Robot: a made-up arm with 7 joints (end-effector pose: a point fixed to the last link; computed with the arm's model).
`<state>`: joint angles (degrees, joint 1 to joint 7).
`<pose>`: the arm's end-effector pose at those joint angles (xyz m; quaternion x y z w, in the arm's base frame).
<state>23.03 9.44 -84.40 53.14 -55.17 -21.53 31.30</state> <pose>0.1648 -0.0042 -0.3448 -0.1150 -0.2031 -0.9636 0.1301</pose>
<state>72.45 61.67 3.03 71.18 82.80 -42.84 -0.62</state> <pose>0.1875 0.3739 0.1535 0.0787 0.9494 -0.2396 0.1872</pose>
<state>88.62 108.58 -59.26 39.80 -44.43 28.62 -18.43</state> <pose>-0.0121 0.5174 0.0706 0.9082 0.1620 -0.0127 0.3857</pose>
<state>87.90 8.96 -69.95 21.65 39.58 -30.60 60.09</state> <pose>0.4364 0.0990 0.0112 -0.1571 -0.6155 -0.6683 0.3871</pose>
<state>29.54 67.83 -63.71 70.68 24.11 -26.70 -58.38</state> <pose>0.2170 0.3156 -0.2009 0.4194 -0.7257 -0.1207 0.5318</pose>
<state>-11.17 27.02 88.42 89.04 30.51 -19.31 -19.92</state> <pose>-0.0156 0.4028 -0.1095 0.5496 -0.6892 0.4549 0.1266</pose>
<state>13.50 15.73 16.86 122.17 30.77 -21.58 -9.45</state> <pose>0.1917 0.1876 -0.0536 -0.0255 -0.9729 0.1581 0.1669</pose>
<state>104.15 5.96 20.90 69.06 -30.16 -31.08 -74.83</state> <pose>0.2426 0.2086 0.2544 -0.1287 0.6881 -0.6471 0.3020</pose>
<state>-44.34 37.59 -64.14 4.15 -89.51 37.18 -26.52</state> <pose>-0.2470 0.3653 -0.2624 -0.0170 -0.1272 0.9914 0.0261</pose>
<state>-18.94 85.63 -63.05 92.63 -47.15 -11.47 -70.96</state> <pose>0.0246 0.3103 -0.2277 0.1733 -0.6302 -0.6829 0.3263</pose>
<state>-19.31 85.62 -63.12 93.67 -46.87 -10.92 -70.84</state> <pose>0.0230 0.3064 -0.2274 0.1719 -0.6331 -0.6792 0.3292</pose>
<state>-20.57 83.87 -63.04 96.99 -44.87 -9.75 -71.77</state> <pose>0.0165 0.2878 -0.2311 0.1718 -0.6583 -0.6431 0.3516</pose>
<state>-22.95 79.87 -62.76 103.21 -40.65 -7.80 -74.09</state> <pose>0.0044 0.2508 -0.2350 0.1737 -0.7029 -0.5613 0.4010</pose>
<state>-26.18 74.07 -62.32 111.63 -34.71 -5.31 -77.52</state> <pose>-0.0100 0.2020 -0.2305 0.1766 -0.7439 -0.4378 0.4729</pose>
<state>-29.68 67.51 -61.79 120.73 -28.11 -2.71 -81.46</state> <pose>-0.0214 0.1543 -0.2137 0.1792 -0.7594 -0.2945 0.5518</pose>
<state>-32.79 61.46 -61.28 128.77 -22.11 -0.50 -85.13</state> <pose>-0.0269 0.1192 -0.1903 0.1797 -0.7474 -0.1630 0.6185</pose>
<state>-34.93 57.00 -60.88 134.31 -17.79 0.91 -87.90</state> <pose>-0.0280 0.0994 -0.1707 0.1789 -0.7250 -0.0689 0.6615</pose>
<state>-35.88 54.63 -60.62 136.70 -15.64 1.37 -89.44</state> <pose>-0.0277 0.0913 -0.1616 0.1790 -0.7105 -0.0218 0.6802</pose>
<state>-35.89 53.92 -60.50 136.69 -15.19 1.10 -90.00</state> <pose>-0.0274 0.0896 -0.1615 0.1804 -0.7082 -0.0099 0.6825</pose>
